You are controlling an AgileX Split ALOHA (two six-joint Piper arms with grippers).
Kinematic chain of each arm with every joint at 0, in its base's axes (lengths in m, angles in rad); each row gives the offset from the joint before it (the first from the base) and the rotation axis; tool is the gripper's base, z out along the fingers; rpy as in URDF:
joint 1: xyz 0 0 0.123 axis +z
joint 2: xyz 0 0 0 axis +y
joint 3: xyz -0.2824 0 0.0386 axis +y
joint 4: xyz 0.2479 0 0.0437 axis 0.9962 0 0.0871
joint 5: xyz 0 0 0 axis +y
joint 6: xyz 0.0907 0 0.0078 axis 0.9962 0 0.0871
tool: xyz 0 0 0 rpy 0 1.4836 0
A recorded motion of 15 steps. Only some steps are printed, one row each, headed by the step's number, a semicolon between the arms.
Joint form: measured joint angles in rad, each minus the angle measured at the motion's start. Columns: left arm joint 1, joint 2, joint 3, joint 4, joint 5, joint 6; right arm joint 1, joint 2, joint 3, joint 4, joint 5, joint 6.
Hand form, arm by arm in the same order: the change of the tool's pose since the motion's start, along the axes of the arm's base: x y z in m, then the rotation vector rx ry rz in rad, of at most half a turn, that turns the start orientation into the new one. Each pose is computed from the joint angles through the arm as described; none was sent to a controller.
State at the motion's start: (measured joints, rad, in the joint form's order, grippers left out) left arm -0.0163 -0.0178 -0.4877 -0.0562 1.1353 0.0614; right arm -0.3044 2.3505 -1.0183 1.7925 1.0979 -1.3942
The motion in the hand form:
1: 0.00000 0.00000 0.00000 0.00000 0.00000 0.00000; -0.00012 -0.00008 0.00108 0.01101 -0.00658 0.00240
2: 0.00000 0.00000 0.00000 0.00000 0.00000 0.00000; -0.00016 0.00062 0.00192 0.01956 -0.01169 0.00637
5: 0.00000 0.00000 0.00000 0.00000 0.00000 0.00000; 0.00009 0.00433 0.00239 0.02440 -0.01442 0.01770
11: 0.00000 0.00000 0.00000 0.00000 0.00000 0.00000; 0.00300 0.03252 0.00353 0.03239 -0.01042 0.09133
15: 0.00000 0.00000 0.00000 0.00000 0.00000 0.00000; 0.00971 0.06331 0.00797 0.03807 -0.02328 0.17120
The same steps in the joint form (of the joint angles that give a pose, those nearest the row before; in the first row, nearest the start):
1: 0.0000 0.0000 0.0000 0.0000 0.0000 0.0000; -0.0018 0.0000 0.0000 0.0000 0.0135 0.0000
2: 0.0000 0.0000 0.0000 0.0000 0.0000 0.0000; -0.0011 0.0000 0.0000 0.0000 0.0240 0.0000
5: 0.0000 0.0000 0.0000 0.0000 0.0000 0.0000; 0.0084 0.0000 0.0000 0.0000 0.0298 0.0000
11: 0.0000 0.0000 0.0000 0.0000 0.0000 0.0000; 0.0865 0.0000 -0.0075 0.0000 0.0316 0.0146
15: 0.0000 0.0000 0.0000 0.0000 0.0000 0.0000; 0.1733 0.0000 -0.0395 0.0000 0.0325 0.0367

